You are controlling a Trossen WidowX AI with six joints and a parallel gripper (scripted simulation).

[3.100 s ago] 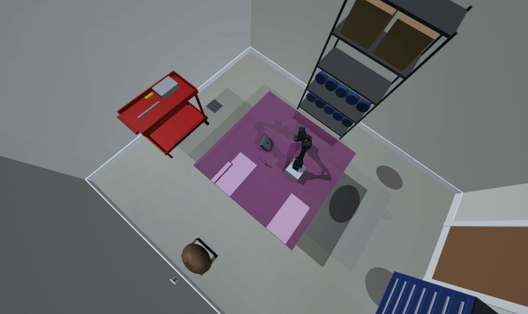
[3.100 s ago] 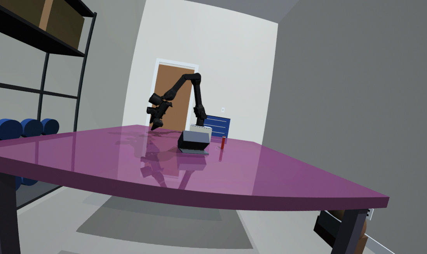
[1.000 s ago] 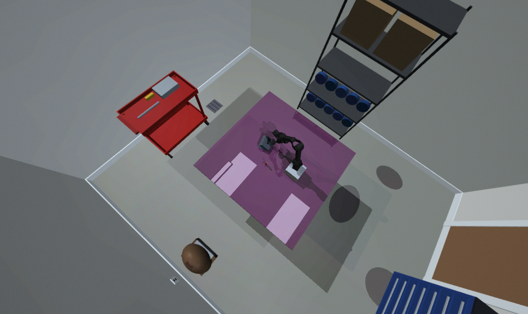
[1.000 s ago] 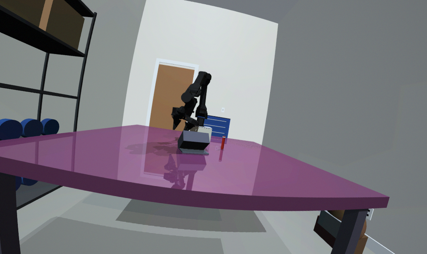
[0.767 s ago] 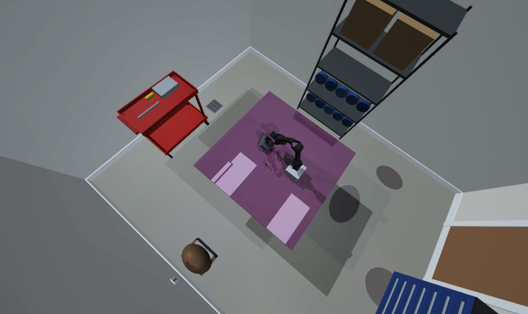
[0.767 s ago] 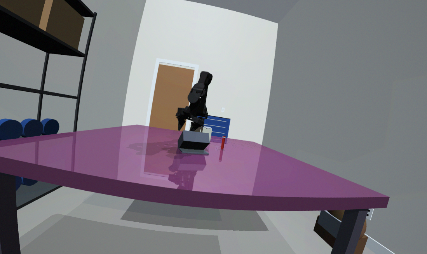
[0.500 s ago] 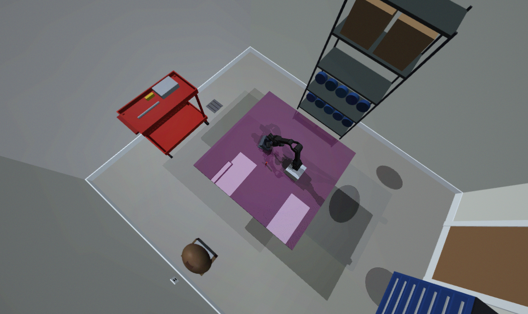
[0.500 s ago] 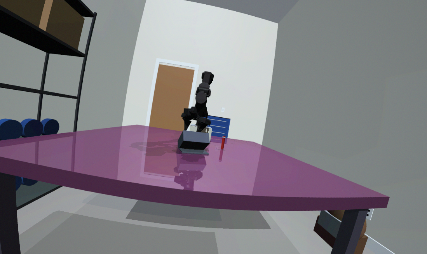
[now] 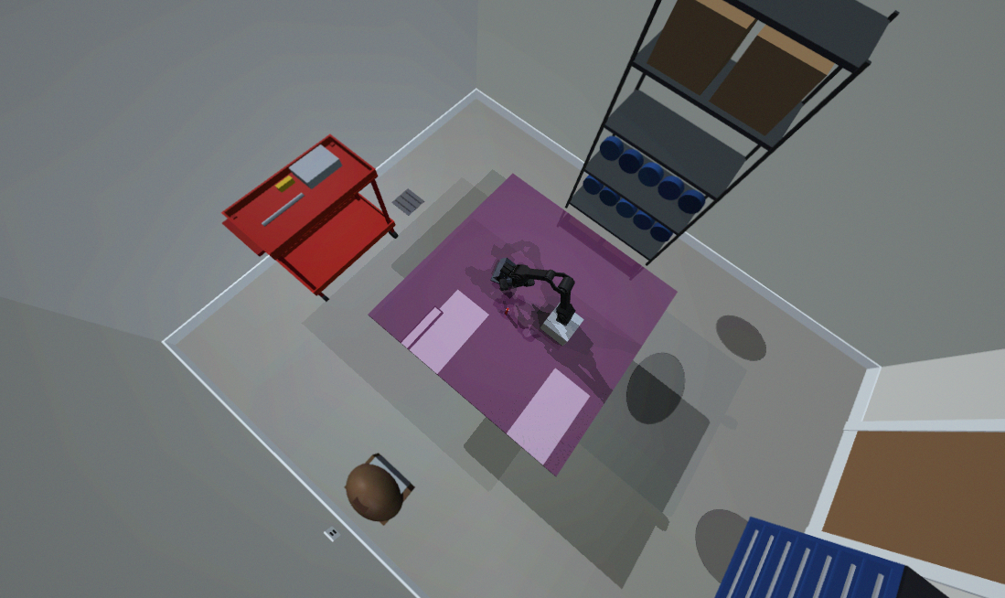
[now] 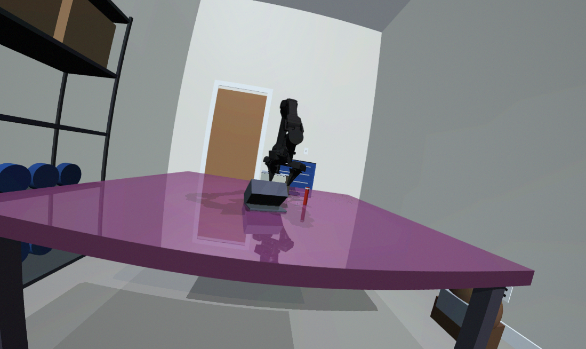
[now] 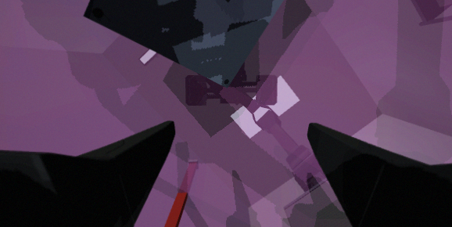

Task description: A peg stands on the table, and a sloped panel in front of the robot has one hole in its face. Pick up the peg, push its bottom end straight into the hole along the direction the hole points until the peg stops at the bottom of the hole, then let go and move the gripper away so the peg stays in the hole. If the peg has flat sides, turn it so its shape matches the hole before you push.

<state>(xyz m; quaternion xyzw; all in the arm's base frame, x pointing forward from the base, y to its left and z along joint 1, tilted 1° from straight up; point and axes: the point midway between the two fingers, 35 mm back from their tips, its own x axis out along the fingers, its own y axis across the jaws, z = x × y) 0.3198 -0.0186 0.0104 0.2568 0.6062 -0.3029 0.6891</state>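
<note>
Right now the red peg is 140 mm to the left of my gripper tip, 40 mm behind it and 20 mm below it. From my gripper tip the other things lie so: grey sloped panel 90 mm ahead, 60 mm to the right, 40 mm below.
</note>
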